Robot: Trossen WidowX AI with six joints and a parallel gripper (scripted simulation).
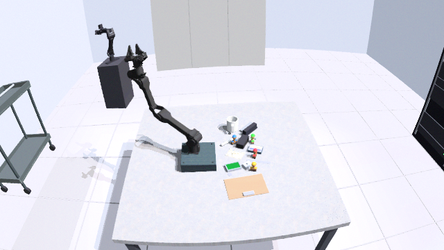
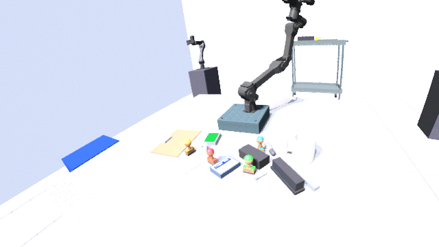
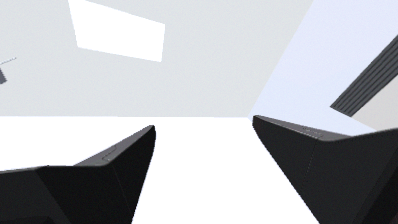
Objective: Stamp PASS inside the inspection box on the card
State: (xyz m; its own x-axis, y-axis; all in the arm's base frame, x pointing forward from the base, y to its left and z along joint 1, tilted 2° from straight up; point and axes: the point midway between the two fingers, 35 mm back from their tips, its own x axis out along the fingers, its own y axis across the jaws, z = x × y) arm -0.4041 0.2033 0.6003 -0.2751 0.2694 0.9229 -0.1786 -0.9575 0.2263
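Now: the bolt 760 mm ahead of my gripper tip, 710 mm below it and 10 mm to the left of it. Round my gripper tip: blue-knobbed stamp 690 mm below, 630 mm ahead, 50 mm to the right; cream inspection card 710 mm below, 640 mm ahead, 160 mm to the right; white mug 680 mm below, 610 mm ahead, 100 mm to the left.
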